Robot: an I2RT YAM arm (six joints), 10 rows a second.
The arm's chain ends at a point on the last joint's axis. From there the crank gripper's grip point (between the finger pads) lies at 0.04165 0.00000 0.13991 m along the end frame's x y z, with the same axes.
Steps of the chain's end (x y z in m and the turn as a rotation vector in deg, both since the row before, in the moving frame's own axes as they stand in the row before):
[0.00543 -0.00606 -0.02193 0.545 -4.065 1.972]
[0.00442 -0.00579 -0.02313 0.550 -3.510 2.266]
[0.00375 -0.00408 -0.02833 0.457 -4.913 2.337]
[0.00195 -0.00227 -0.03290 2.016 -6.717 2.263]
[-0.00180 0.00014 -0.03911 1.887 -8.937 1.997]
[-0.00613 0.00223 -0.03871 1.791 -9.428 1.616]
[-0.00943 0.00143 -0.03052 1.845 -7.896 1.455]
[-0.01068 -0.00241 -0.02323 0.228 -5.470 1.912]
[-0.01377 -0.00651 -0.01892 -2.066 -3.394 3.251]
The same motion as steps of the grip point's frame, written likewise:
[-0.00459 -0.00614 -0.01933 0.545 -4.065 1.972]
[-0.00423 -0.00567 -0.02084 0.550 -3.510 2.266]
[-0.00839 -0.00376 -0.02528 0.457 -4.913 2.337]
[-0.01463 -0.00595 -0.02905 2.016 -6.717 2.263]
[-0.02398 -0.00349 -0.03439 1.887 -8.937 1.997]
[-0.02956 -0.00138 -0.03383 1.791 -9.428 1.616]
[-0.02900 -0.00234 -0.02618 1.845 -7.896 1.455]
[-0.02422 -0.00181 -0.01990 0.228 -5.470 1.912]
[-0.02233 0.00070 -0.01683 -2.066 -3.394 3.251]

